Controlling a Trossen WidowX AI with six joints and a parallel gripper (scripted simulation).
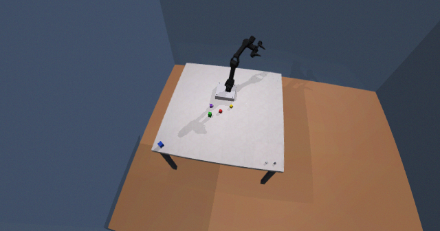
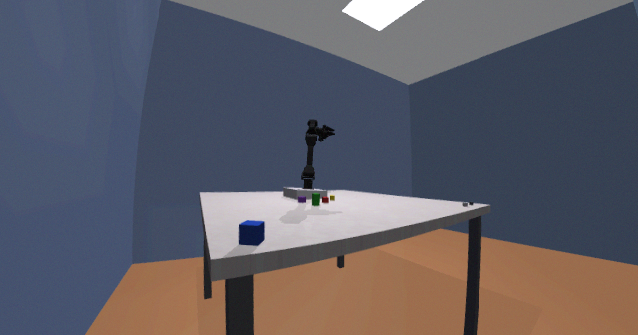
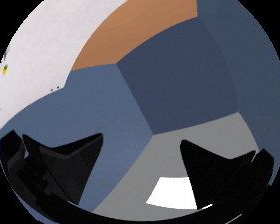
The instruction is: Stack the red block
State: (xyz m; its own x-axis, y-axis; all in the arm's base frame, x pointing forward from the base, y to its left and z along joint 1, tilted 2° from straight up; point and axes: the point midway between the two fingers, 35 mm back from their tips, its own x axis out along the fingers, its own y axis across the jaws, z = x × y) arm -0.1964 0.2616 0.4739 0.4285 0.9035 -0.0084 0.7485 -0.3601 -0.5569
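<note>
My gripper tip is now 47 cm short of the red block, 33 cm to the left of it and 50 cm above it. From my gripper tip the other things lie so: purple block (42 cm ahead, 45 cm to the right, 50 cm below); blue block (101 cm ahead, 81 cm to the right, 49 cm below); yellow block (38 cm ahead, 24 cm to the right, 50 cm below).
</note>
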